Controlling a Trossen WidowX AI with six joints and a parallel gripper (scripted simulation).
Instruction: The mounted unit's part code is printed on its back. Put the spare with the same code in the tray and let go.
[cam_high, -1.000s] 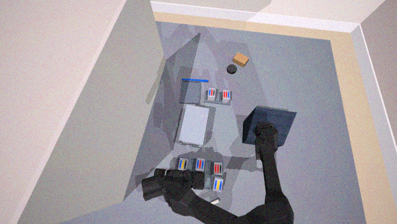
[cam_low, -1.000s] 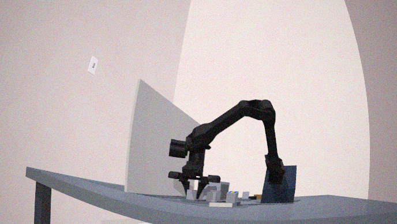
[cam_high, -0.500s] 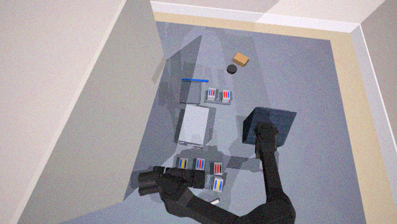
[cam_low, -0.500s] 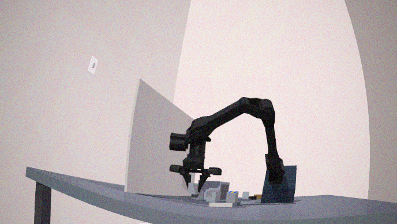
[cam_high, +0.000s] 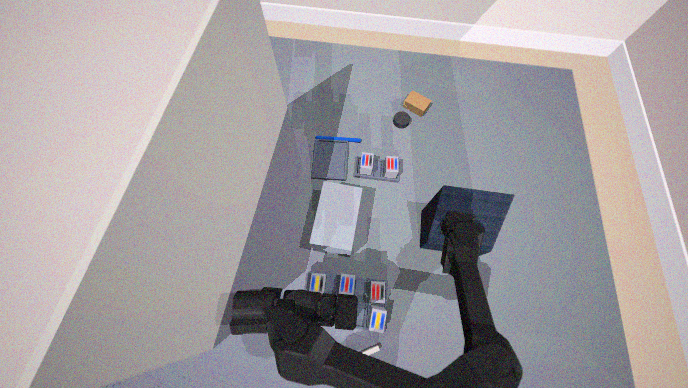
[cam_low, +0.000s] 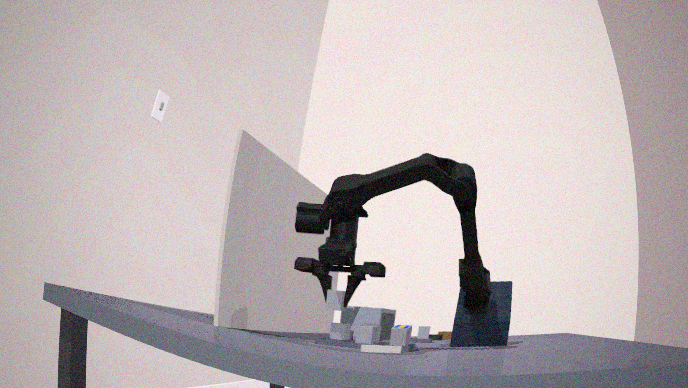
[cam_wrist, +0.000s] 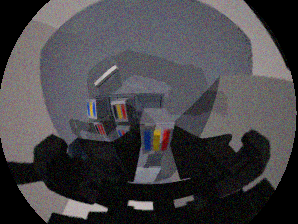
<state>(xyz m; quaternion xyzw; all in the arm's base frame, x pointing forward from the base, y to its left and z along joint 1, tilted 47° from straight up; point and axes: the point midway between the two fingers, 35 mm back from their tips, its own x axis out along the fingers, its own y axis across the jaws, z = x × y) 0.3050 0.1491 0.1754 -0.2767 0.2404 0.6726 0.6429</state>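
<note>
Right now the tall panel is 22 cm ahead of my gripper tip, 22 cm to the right of it and 13 cm above it. Round my gripper tip: mounted unit: 2 cm behind, 21 cm to the right, 4 cm below; then dark puck: 17 cm behind, 58 cm to the right, 8 cm below; then grey spare: 2 cm above.
</note>
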